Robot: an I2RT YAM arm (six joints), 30 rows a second.
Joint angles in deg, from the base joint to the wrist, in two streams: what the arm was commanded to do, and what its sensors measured. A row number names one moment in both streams.
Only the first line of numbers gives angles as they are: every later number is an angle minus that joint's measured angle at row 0.
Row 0, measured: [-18.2 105.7 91.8 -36.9 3.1 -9.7]
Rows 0 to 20, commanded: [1.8 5.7 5.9 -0.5 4.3 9.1]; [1.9 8.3 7.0 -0.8 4.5 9.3]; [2.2 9.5 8.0 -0.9 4.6 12.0]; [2.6 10.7 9.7 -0.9 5.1 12.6]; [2.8 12.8 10.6 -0.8 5.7 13.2]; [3.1 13.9 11.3 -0.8 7.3 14.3]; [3.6 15.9 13.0 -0.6 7.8 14.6]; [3.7 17.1 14.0 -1.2 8.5 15.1]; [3.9 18.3 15.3 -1.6 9.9 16.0]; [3.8 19.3 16.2 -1.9 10.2 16.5]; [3.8 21.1 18.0 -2.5 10.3 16.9]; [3.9 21.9 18.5 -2.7 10.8 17.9]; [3.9 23.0 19.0 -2.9 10.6 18.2]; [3.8 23.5 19.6 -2.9 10.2 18.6]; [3.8 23.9 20.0 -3.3 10.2 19.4]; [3.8 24.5 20.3 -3.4 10.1 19.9]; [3.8 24.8 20.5 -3.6 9.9 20.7]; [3.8 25.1 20.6 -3.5 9.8 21.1]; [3.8 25.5 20.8 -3.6 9.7 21.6]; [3.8 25.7 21.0 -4.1 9.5 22.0]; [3.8 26.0 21.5 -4.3 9.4 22.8]
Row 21, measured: [3.6 25.3 18.1 -4.2 8.3 19.2]
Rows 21 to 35, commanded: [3.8 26.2 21.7 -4.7 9.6 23.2]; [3.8 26.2 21.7 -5.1 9.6 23.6]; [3.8 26.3 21.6 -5.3 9.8 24.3]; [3.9 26.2 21.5 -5.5 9.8 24.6]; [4.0 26.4 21.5 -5.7 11.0 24.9]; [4.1 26.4 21.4 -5.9 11.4 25.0]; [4.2 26.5 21.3 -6.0 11.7 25.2]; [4.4 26.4 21.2 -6.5 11.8 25.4]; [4.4 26.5 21.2 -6.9 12.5 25.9]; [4.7 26.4 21.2 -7.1 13.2 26.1]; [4.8 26.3 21.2 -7.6 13.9 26.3]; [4.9 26.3 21.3 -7.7 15.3 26.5]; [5.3 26.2 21.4 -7.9 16.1 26.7]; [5.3 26.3 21.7 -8.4 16.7 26.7]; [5.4 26.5 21.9 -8.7 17.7 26.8]
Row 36, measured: [4.5 26.5 18.9 -7.7 13.0 25.0]
